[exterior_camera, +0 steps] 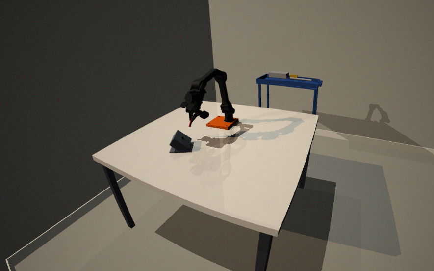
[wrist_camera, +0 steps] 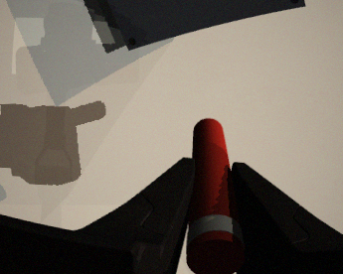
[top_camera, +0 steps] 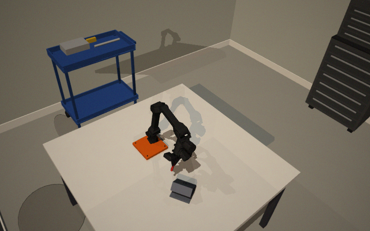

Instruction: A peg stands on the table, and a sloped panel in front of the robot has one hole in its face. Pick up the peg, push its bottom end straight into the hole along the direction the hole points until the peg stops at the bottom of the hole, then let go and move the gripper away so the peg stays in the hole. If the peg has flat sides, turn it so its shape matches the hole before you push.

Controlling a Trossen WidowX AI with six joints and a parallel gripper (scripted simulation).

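My gripper tip is 120 mm short of the dark grey sloped panel, 90 mm above it and 10 mm to the right of it.
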